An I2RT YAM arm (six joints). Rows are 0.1 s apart.
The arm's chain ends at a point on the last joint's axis. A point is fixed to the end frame.
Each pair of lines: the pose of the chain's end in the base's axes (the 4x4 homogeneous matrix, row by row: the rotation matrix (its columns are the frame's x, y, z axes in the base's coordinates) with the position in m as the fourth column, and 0 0 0 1 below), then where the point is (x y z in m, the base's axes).
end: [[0.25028 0.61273 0.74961 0.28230], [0.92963 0.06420 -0.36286 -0.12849], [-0.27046 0.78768 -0.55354 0.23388], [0 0 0 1]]
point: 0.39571 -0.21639 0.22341
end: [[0.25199 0.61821 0.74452 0.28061], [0.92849 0.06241 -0.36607 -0.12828], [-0.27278 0.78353 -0.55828 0.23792], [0 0 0 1]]
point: 0.39361 -0.21662 0.22676
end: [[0.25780 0.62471 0.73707 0.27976], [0.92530 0.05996 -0.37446 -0.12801], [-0.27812 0.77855 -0.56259 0.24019], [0 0 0 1]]
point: 0.39191 -0.21735 0.22849
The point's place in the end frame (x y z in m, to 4 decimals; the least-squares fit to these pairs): -0.0505 0.0556 0.1227
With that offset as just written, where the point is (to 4 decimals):
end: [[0.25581 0.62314 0.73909 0.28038], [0.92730 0.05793 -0.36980 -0.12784], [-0.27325 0.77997 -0.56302 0.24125], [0 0 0 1]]
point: 0.3928 -0.2168 0.2293
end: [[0.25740 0.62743 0.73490 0.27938], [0.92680 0.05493 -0.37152 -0.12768], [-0.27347 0.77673 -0.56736 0.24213], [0 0 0 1]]
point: 0.3914 -0.2170 0.2295
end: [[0.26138 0.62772 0.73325 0.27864], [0.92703 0.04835 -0.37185 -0.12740], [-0.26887 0.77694 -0.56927 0.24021], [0 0 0 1]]
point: 0.3903 -0.2172 0.2271
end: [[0.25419 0.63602 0.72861 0.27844], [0.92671 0.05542 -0.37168 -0.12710], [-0.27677 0.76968 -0.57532 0.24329], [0 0 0 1]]
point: 0.3904 -0.2164 0.2295
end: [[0.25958 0.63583 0.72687 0.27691], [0.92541 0.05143 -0.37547 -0.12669], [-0.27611 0.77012 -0.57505 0.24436], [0 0 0 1]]
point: 0.3883 -0.2166 0.2306
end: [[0.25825 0.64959 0.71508 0.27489], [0.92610 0.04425 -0.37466 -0.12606], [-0.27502 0.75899 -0.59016 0.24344], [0 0 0 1]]
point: 0.3857 -0.2163 0.2271
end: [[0.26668 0.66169 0.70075 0.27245], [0.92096 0.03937 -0.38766 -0.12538], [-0.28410 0.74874 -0.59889 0.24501], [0 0 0 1]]
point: 0.3818 -0.2173 0.2275
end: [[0.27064 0.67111 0.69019 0.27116], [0.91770 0.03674 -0.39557 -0.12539], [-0.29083 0.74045 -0.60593 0.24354], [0 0 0 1]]
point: 0.3795 -0.2182 0.2250
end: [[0.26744 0.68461 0.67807 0.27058], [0.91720 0.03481 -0.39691 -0.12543], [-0.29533 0.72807 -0.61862 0.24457], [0 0 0 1]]
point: 0.3783 -0.2185 0.2241
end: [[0.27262 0.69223 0.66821 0.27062], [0.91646 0.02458 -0.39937 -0.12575], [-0.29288 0.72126 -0.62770 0.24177], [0 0 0 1]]
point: 0.3773 -0.2197 0.2196
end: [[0.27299 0.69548 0.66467 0.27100], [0.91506 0.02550 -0.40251 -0.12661], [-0.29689 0.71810 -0.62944 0.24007], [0 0 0 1]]
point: 0.3774 -0.2208 0.2178
